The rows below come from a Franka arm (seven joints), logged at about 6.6 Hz.
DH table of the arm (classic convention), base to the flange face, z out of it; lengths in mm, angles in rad. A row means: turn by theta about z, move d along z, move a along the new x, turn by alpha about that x. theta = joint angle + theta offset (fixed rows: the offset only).
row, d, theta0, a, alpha
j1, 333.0, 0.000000, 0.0, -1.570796
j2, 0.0, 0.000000, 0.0, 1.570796
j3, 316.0, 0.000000, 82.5, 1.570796
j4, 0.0, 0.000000, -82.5, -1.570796
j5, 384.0, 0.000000, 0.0, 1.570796
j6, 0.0, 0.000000, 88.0, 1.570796
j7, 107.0, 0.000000, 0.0, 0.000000
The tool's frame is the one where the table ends.
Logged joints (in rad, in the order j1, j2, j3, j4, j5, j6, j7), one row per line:
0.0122, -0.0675, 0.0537, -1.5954, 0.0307, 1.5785, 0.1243
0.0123, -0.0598, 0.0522, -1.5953, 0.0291, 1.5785, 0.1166
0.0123, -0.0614, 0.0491, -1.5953, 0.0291, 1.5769, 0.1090
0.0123, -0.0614, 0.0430, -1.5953, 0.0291, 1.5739, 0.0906
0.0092, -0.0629, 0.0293, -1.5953, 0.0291, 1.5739, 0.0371
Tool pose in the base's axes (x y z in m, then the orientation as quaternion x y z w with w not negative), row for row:
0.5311, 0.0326, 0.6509, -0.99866, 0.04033, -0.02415, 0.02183
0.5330, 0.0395, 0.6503, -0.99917, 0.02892, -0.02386, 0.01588
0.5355, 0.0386, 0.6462, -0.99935, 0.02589, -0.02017, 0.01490
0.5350, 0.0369, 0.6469, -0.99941, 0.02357, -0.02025, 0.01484
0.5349, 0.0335, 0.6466, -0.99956, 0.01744, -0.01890, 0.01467
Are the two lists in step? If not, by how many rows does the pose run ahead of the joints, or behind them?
The pose runs 1 row behind the joints: the pose in row i belongs to the joints in row i - 1.
